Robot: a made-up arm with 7 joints. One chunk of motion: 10 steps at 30 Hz.
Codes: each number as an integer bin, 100 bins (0 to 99) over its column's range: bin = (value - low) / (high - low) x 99, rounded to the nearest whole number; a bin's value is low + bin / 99 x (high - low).
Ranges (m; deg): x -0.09..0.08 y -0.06..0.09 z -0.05..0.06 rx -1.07..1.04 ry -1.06..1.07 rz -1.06..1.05
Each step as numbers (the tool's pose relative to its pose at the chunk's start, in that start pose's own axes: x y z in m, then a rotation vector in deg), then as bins.
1 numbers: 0.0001 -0.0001 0.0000 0.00 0.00 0.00
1 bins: 52 40 45 50 49 50
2 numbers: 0.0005 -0.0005 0.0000 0.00 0.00 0.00
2 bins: 53 39 45 50 49 50
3 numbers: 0.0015 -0.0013 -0.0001 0.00 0.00 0.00
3 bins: 53 39 45 50 49 50
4 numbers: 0.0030 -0.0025 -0.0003 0.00 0.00 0.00
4 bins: 54 38 45 50 49 50
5 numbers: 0.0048 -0.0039 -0.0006 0.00 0.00 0.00
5 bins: 55 37 44 50 49 50
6 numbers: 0.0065 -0.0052 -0.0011 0.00 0.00 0.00
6 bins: 56 36 44 50 49 50
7 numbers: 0.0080 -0.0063 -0.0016 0.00 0.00 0.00
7 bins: 57 35 44 50 49 50
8 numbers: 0.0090 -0.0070 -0.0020 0.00 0.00 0.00
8 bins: 58 35 43 50 49 50
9 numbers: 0.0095 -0.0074 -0.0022 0.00 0.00 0.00
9 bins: 58 35 43 50 49 50
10 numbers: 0.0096 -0.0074 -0.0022 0.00 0.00 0.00
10 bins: 58 35 43 50 49 50
